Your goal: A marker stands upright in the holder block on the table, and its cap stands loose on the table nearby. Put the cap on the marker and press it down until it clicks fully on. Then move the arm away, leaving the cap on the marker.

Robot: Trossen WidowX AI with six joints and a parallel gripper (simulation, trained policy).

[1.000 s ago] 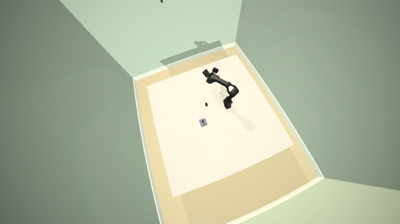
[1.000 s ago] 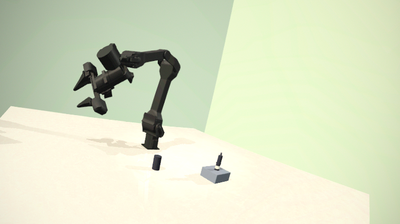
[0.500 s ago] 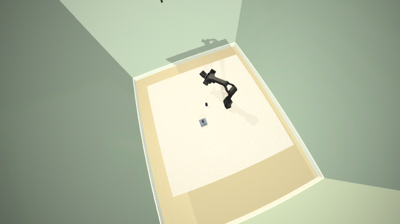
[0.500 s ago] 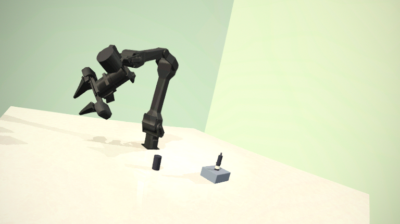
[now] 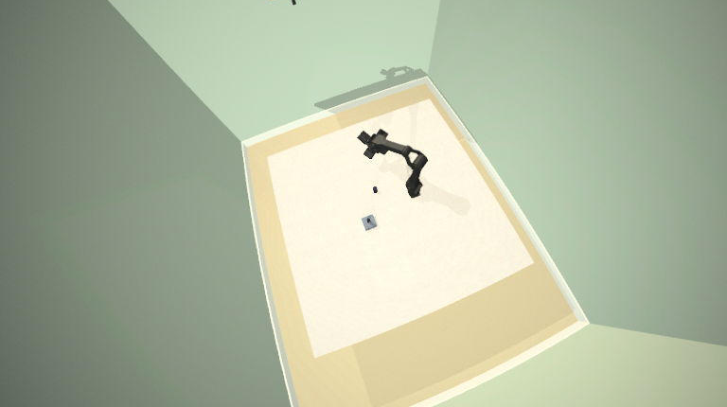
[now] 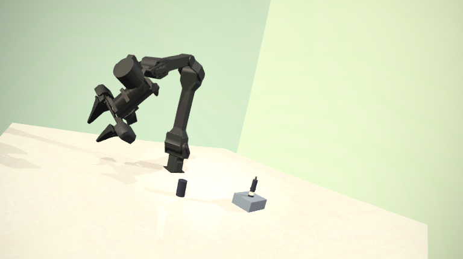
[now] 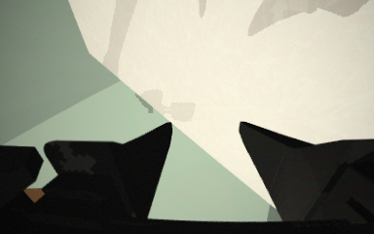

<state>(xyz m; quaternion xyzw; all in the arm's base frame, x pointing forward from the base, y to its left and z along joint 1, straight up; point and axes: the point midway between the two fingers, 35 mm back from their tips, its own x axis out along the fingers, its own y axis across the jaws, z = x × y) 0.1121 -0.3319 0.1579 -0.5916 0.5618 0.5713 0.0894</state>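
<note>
Right now the dark cap is 25 cm to the left of my gripper tip, 12 cm ahead of it and 11 cm below it. Round my gripper tip: grey holder block: 43 cm to the left, 23 cm ahead, 11 cm below.
</note>
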